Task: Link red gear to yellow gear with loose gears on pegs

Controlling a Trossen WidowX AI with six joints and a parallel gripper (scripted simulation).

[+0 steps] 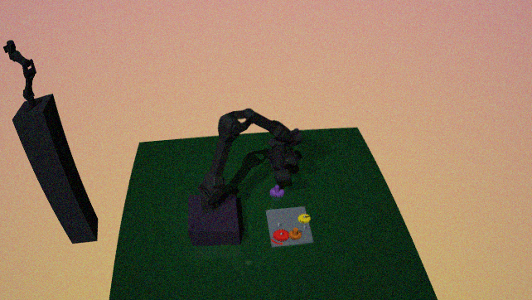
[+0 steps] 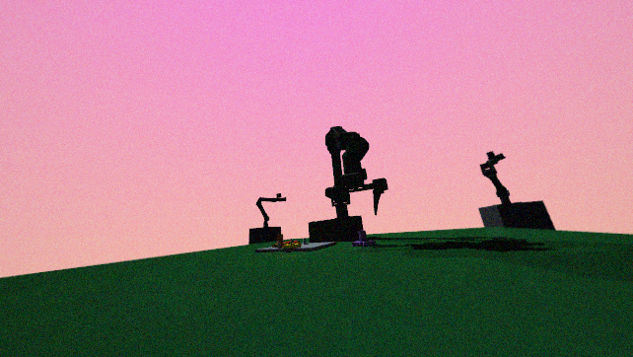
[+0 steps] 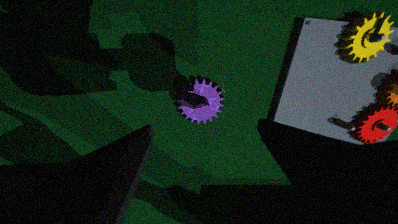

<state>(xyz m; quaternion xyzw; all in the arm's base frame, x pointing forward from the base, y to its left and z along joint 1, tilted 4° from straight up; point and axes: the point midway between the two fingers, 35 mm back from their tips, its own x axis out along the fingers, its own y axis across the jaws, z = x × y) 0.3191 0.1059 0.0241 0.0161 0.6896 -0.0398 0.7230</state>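
The purple gear lies 6 cm below my gripper tip. The rest, counted from my gripper tip: orange gear: 28 cm to the right, 5 cm below, 2 cm behind; yellow gear: 20 cm to the right, 6 cm below, 5 cm ahead; red gear: 26 cm to the right, 7 cm behind, 6 cm below.
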